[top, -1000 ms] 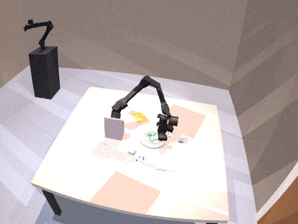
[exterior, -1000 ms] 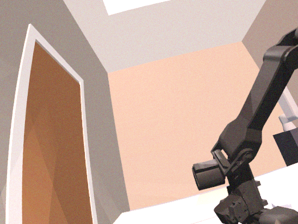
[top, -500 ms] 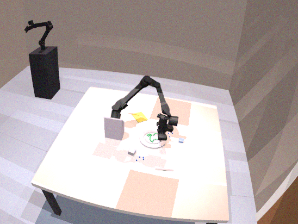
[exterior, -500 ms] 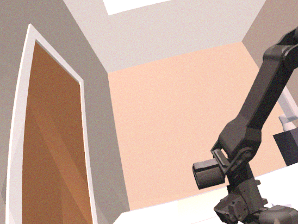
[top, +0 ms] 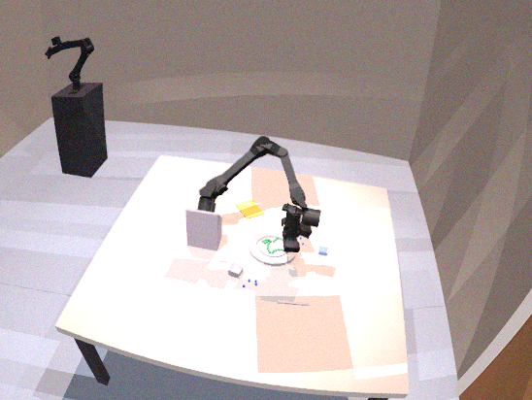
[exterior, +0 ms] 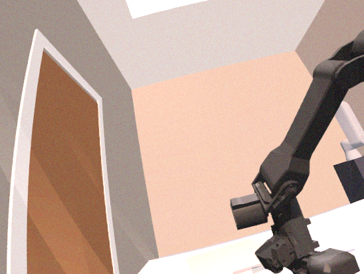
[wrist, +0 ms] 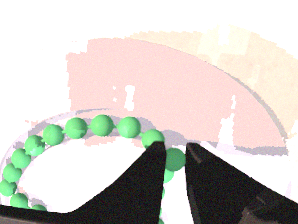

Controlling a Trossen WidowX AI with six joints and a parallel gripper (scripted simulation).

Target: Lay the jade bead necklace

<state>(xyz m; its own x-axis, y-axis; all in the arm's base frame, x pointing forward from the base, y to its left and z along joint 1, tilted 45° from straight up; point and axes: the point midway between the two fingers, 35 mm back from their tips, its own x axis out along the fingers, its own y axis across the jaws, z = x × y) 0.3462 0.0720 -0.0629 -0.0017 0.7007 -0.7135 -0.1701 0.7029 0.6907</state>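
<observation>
Right now the round white bead board is 60 mm behind my gripper tip, 20 mm to the left of it and 10 mm below it. Also, from my gripper tip: thin rod: 270 mm to the right, 50 mm ahead, 20 mm below; then blue block: 150 mm ahead, 40 mm to the left, 10 mm below; then cream block: 260 mm to the left, 60 mm ahead.
</observation>
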